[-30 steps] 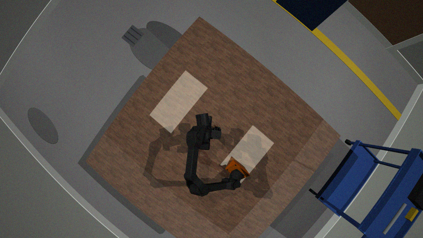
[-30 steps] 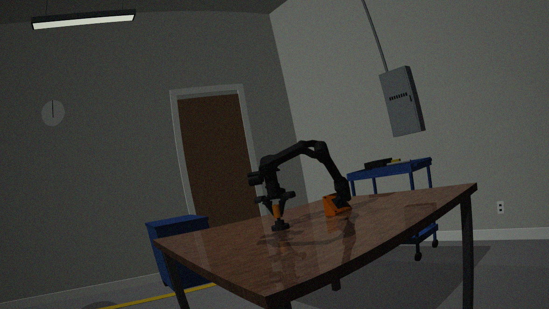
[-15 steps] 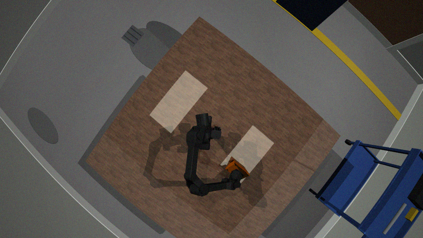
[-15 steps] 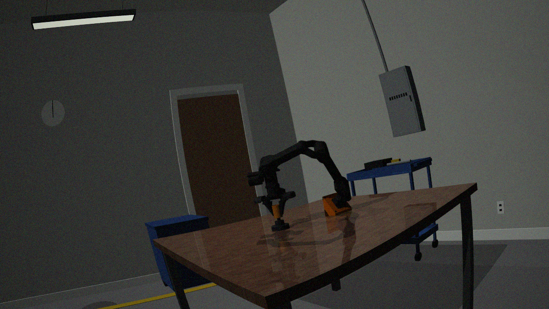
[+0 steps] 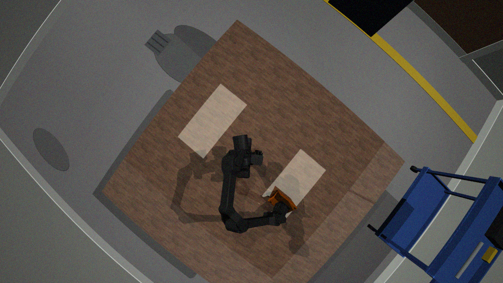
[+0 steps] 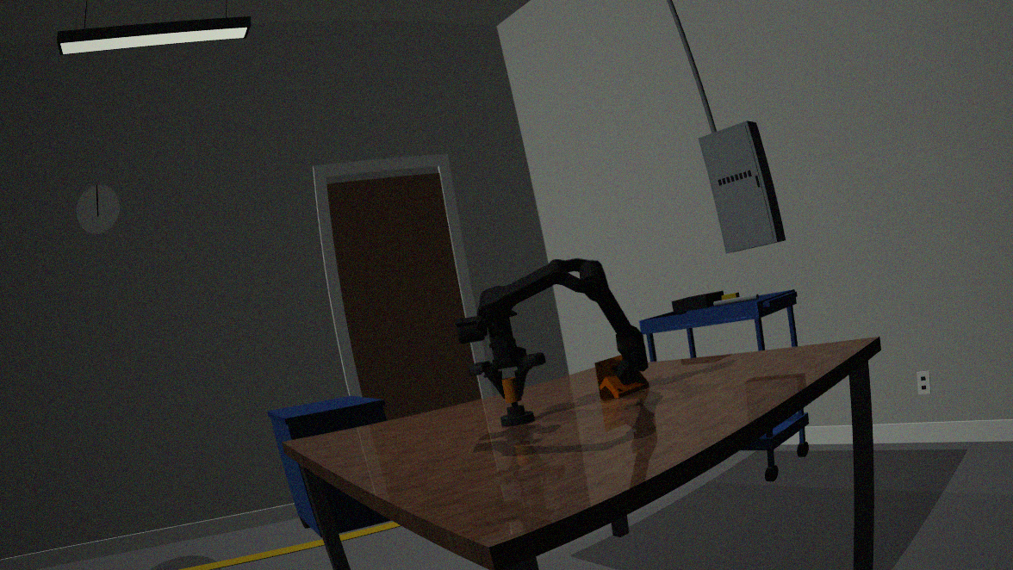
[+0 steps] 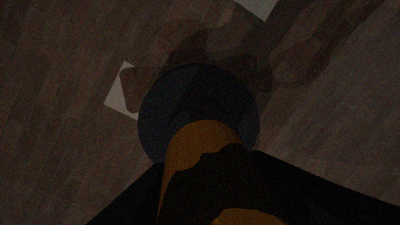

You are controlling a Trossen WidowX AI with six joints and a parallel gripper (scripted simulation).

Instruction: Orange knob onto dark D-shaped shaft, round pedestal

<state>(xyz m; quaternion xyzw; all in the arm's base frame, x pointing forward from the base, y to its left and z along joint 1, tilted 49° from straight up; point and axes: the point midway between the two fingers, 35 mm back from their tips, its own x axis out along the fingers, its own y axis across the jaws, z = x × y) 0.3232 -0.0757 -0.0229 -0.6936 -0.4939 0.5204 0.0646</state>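
My gripper tip is 2 cm below the orange knob. Round my gripper tip: round dark pedestal: 4 cm below.
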